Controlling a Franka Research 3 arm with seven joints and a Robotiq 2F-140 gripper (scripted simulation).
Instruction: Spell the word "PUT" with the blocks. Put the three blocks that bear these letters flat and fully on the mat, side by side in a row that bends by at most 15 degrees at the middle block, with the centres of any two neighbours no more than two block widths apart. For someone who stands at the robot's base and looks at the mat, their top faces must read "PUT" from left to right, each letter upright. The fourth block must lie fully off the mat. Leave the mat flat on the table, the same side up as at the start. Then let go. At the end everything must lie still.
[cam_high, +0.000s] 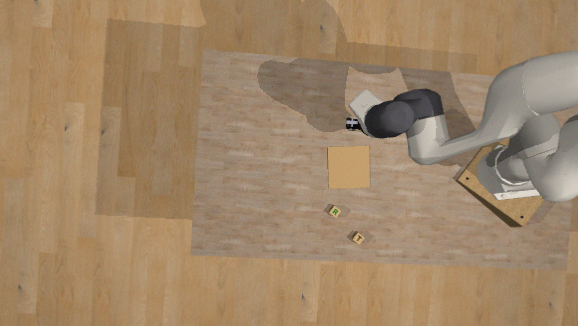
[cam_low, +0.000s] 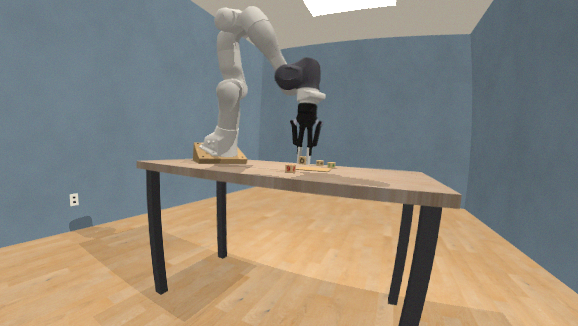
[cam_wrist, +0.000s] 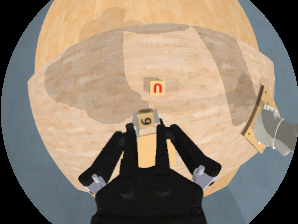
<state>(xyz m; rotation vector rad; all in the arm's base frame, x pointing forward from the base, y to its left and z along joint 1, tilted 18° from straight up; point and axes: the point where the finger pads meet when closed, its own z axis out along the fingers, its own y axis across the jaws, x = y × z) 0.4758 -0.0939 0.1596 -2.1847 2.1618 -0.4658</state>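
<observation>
Now: the red U block 6 cm to the right of my hand, 5 cm below it and 3 cm behind it. Round my hand: green P block: 28 cm to the left, 5 cm below, 5 cm ahead; then block marked 6: 2 cm below; then tan mat: 13 cm to the left, 6 cm below.
</observation>
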